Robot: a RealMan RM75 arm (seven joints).
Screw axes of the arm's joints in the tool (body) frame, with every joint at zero. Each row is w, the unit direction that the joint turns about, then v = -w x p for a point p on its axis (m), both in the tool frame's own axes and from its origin. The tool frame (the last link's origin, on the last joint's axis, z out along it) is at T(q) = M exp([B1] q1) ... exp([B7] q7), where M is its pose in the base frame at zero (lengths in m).
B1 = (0, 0, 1, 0.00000, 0.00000, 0.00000)
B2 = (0, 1, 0, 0.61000, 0.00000, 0.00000)
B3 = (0, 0, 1, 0.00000, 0.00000, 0.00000)
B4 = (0, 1, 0, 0.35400, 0.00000, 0.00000)
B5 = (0, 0, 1, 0.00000, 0.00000, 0.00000)
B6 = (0, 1, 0, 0.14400, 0.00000, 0.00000)
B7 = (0, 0, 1, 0.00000, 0.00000, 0.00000)
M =
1 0 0 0.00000
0 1 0 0.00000
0 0 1 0.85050
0 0 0 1
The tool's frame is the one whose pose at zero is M.
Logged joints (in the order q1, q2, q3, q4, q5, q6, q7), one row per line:
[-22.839, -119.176, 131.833, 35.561, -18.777, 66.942, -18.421]
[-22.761, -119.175, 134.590, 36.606, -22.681, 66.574, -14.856]
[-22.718, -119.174, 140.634, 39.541, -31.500, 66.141, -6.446]
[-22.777, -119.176, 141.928, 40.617, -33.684, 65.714, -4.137]
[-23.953, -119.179, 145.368, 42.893, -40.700, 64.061, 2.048]
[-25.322, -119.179, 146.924, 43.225, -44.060, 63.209, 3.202]
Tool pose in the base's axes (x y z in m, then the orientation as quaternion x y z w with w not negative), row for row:
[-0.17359, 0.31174, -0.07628, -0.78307, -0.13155, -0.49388, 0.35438]
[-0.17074, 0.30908, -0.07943, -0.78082, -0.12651, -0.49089, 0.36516]
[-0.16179, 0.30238, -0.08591, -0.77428, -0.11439, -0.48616, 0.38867]
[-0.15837, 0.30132, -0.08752, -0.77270, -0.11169, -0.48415, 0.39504]
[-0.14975, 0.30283, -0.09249, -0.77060, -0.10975, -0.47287, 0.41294]
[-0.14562, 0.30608, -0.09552, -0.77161, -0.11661, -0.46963, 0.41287]
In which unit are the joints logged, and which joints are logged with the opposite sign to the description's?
The joints are logged in degrees. Opposite sign: none.
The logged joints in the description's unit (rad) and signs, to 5 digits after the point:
[-0.39862, -2.08001, 2.30092, 0.62066, -0.32772, 1.16836, -0.32151]
[-0.39725, -2.08000, 2.34904, 0.63890, -0.39586, 1.16194, -0.25929]
[-0.39650, -2.07998, 2.45453, 0.69012, -0.54978, 1.15438, -0.11250]
[-0.39753, -2.08001, 2.47711, 0.70890, -0.58790, 1.14693, -0.07220]
[-0.41806, -2.08007, 2.53715, 0.74862, -0.71035, 1.11808, 0.03574]
[-0.44195, -2.08007, 2.56431, 0.75442, -0.76899, 1.10321, 0.05589]

